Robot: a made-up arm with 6 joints.
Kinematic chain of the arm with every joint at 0, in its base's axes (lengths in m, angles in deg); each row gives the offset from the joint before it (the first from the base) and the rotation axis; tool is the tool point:
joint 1: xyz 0 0 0.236 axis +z
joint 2: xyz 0 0 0 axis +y
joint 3: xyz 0 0 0.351 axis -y
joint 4: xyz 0 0 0 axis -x
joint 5: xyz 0.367 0 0 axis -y
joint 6: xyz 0 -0.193 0 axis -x
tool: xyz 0 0 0
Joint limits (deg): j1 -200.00..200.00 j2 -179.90..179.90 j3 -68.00..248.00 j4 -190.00..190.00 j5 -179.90..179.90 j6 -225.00..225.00
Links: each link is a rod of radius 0.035 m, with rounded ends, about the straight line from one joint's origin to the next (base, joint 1, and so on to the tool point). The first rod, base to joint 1, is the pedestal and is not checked.
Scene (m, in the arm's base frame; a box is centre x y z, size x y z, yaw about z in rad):
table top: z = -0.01
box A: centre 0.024 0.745 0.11 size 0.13 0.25 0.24 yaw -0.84
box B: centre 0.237 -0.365 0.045 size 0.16 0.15 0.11 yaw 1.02
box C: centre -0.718 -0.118 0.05 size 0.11 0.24 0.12 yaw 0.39
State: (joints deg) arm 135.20 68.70 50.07 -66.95 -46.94 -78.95
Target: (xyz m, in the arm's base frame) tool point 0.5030 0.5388 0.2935
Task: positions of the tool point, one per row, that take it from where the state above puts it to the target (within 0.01 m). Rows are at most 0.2 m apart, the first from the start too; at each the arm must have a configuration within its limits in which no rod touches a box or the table.
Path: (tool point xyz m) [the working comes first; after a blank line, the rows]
Joints at the target: 56.66 72.16 86.82 -49.96 -46.94 -78.95
Straight joint move there: touches box A.

1: -0.3509 0.5865 0.1657
2: -0.2855 0.6619 0.2663
3: -0.1963 0.7055 0.3734
4: -0.0933 0.7110 0.4800
5: 0.0648 0.7251 0.4332
6: 0.2236 0.7000 0.3863
7: 0.3729 0.6367 0.3396
8: 0.5031 0.5388 0.2935

